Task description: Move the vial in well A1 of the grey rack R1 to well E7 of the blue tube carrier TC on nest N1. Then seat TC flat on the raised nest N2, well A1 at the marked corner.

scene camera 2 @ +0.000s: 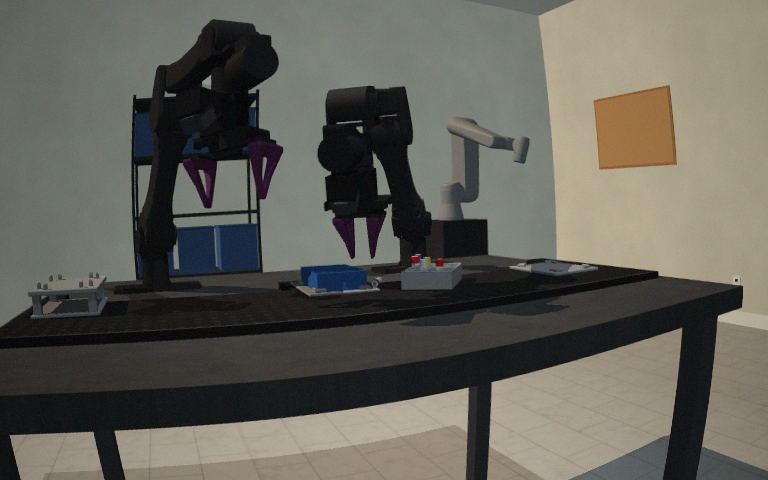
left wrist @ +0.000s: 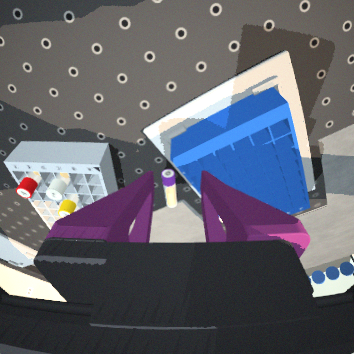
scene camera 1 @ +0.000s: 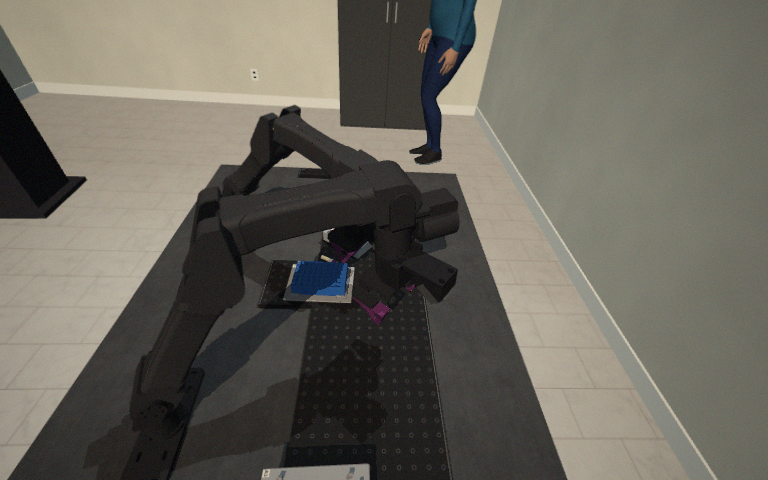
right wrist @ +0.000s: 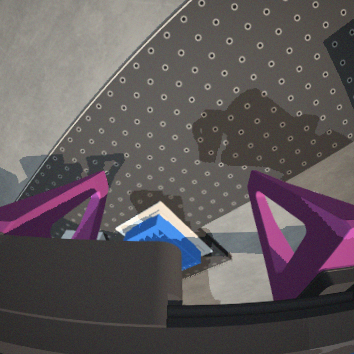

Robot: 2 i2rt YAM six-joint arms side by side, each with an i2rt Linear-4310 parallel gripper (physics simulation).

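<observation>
The grey rack R1 [scene camera 2: 431, 278] [left wrist: 70, 151] holds red, white, yellow and purple-capped vials; its well letters are too small to read. The blue carrier TC [scene camera 1: 319, 277] [scene camera 2: 334, 278] [left wrist: 240, 165] [right wrist: 162, 235] sits on nest N1 [scene camera 1: 320, 299] [left wrist: 287, 67]. A purple-capped vial [scene camera 1: 326, 258] [scene camera 2: 376, 282] [left wrist: 170, 190] lies on its side between rack and carrier. My left gripper [scene camera 2: 363, 258] [left wrist: 176, 178] is partly open and empty, above that vial. My right gripper [scene camera 2: 235, 202] [right wrist: 177, 178] is wide open and empty, high up. The raised nest N2 [scene camera 2: 70, 284] [scene camera 1: 317, 473] carries nothing.
A low pale nest plate [scene camera 2: 552, 268] lies at the right in scene camera 2. Blue round caps [left wrist: 332, 273] show at the lower right of the left wrist view. A person [scene camera 1: 444, 73] stands behind the table; a grey robot arm [scene camera 2: 465, 164] stands beyond it.
</observation>
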